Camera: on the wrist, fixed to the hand. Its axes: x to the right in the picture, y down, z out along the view.
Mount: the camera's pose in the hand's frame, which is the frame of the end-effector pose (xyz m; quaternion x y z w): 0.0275 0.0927 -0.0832 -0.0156 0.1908 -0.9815 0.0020
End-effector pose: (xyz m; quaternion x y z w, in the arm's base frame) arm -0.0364 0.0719 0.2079 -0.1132 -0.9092 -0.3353 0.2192
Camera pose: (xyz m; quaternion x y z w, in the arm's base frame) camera -0.0010 0.0881 0.3294 -0.9527 0.0659 0.2516 0.1570
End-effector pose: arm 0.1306 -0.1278 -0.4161 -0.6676 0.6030 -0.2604 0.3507
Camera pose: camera 0.0126 -0.1703 -0.4392 0.5489 0.5830 0.4627 0.3803
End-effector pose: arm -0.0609 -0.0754 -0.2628 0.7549 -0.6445 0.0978 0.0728
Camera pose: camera -0.1528 -0.0968 -0.1769 0.6143 0.7520 0.0627 0.2309
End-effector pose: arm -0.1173 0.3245 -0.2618 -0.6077 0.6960 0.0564 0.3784
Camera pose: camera -0.2371 0.2813 -0.2547 0.7010 0.5237 0.4764 0.0862
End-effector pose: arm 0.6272 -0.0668 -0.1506 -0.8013 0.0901 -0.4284 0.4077
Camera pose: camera 0.5999 -0.1887 -0.1765 0.0147 0.7018 0.5525 0.4494
